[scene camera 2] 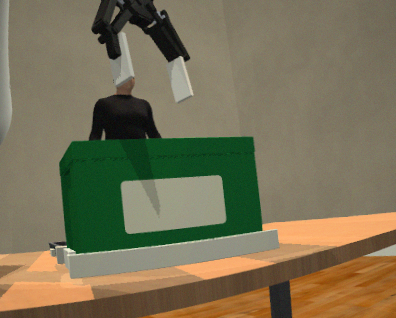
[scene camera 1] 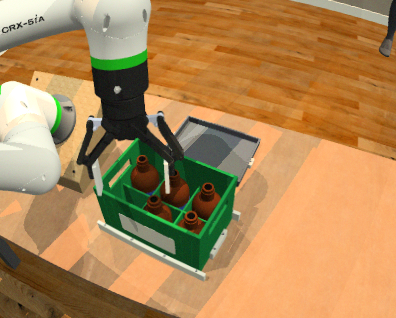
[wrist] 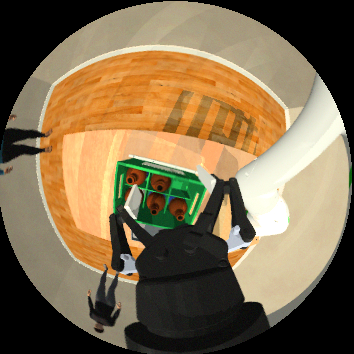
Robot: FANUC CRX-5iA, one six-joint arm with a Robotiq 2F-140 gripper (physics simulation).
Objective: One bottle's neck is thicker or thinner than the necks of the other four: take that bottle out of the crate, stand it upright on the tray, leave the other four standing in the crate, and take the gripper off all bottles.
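Frame: origin at the arm's base, x ahead, y left, z up, level; millimetres.
Where they show: gripper, fingertip midpoint: [scene camera 2: 157, 91] [scene camera 1: 133, 189] [wrist: 167, 180]; arm's base at its link origin: [scene camera 1: 56, 119].
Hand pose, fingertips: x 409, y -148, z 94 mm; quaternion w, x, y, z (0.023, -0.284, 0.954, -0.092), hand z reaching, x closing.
Note:
Each offset is from my fingertips to the top centre of the thing. "spot": to the spot under its first point.
The green crate @(10 mm ahead, 92 mm left, 69 mm down) [scene camera 1: 112, 212] [scene camera 2: 240, 190] [wrist: 165, 222] stands on the table with five brown bottles upright in it. In scene camera 1 they are back left [scene camera 1: 144, 178], back middle [scene camera 1: 176, 194], back right [scene camera 1: 205, 204], front middle [scene camera 1: 158, 208] and front right [scene camera 1: 191, 223]; the front left compartment is empty. The back left neck looks slightly slimmer, but it is farthest away, so I cannot tell surely. My gripper [scene camera 1: 133, 185] [scene camera 2: 153, 82] [wrist: 167, 180] is wide open and empty above the crate's left part. One finger partly hides the back middle bottle. The grey tray @(spot: 53 mm back, 384 mm left, 239 mm down) [scene camera 1: 200, 145] holds no bottle in the part seen.
A white rail @(12 mm ahead, 7 mm right, 214 mm down) [scene camera 1: 150, 250] [scene camera 2: 175, 254] runs along the crate's front foot. White blocks @(spot: 157 mm ahead, 87 mm left, 215 mm down) [scene camera 1: 218, 244] stand by its right side. The tray lies behind the crate. The arm's wooden base block [scene camera 1: 90, 130] is at the left. A person [scene camera 2: 122, 117] [wrist: 103, 305] stands beyond the table.

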